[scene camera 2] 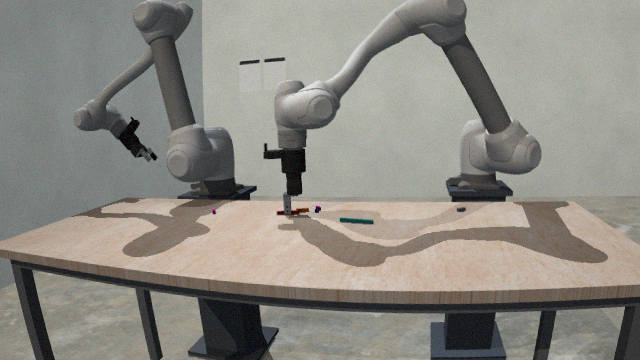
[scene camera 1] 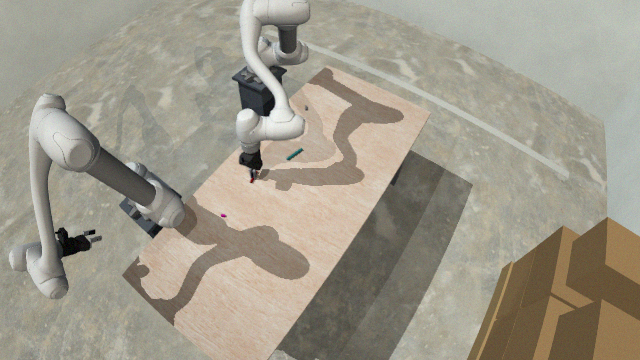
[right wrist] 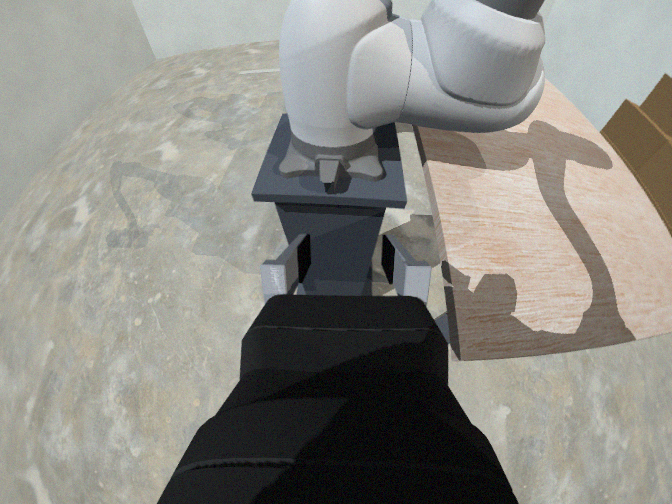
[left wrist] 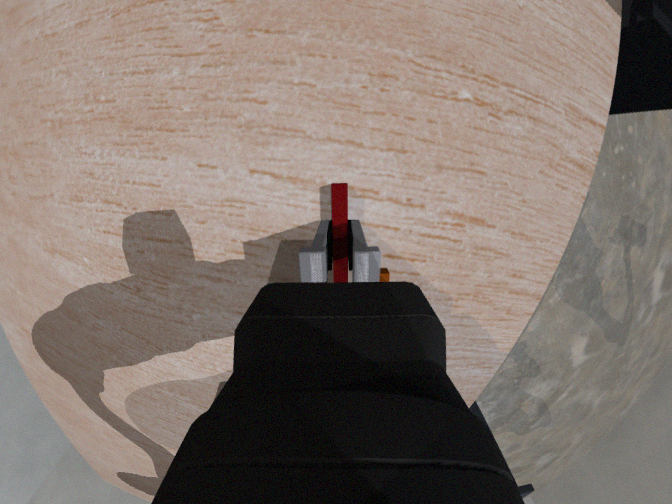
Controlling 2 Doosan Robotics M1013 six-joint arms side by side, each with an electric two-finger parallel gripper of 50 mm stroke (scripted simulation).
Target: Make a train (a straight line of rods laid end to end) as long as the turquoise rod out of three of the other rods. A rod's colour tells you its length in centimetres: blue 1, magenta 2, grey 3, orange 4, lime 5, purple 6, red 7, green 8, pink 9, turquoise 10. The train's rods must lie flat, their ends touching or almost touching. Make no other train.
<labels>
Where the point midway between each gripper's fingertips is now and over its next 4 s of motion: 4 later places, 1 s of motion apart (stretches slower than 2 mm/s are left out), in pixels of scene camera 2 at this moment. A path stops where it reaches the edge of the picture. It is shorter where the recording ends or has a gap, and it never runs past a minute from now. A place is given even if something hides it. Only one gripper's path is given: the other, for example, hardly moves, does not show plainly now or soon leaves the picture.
My left gripper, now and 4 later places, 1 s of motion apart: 287, 213; 286, 187; 282, 188; 282, 192; 281, 195
</labels>
